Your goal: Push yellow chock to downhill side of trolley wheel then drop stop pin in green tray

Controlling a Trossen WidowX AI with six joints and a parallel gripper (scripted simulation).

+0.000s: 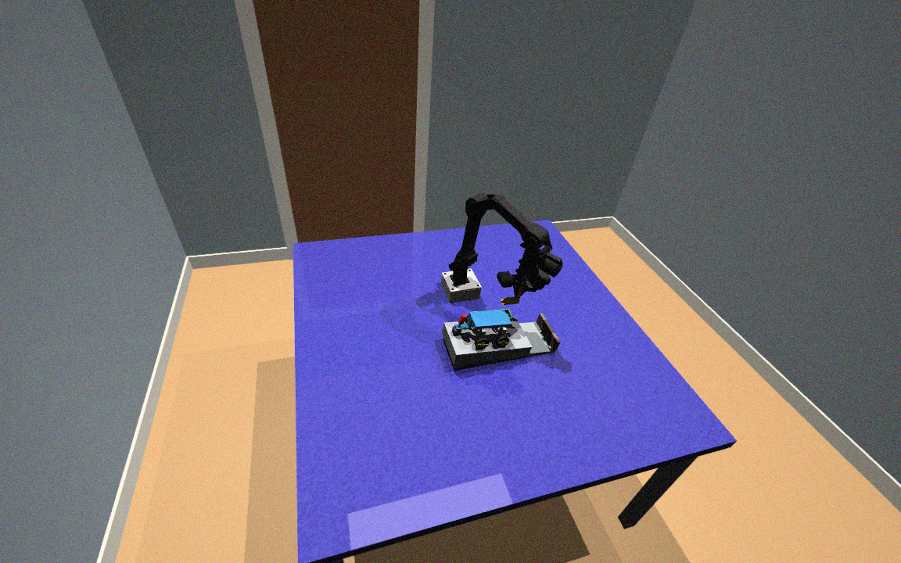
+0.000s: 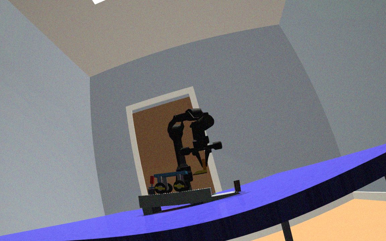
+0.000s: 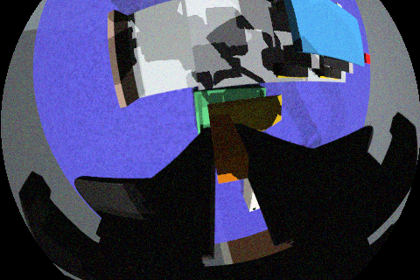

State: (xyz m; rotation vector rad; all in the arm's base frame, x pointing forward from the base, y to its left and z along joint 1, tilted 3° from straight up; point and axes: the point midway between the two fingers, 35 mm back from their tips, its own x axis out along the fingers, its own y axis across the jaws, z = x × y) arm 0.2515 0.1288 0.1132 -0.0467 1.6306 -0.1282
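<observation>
Right now the red-headed stop pin is 50 mm ahead of my gripper tip, 240 mm to the right of it and 30 mm below it. The rest, counted from my gripper tip: brown end stop (90 mm ahead, 110 mm to the left, 120 mm below); then yellow chock (20 mm to the right, 10 mm below); then trolley (80 mm ahead, 150 mm to the right, 40 mm below).
</observation>
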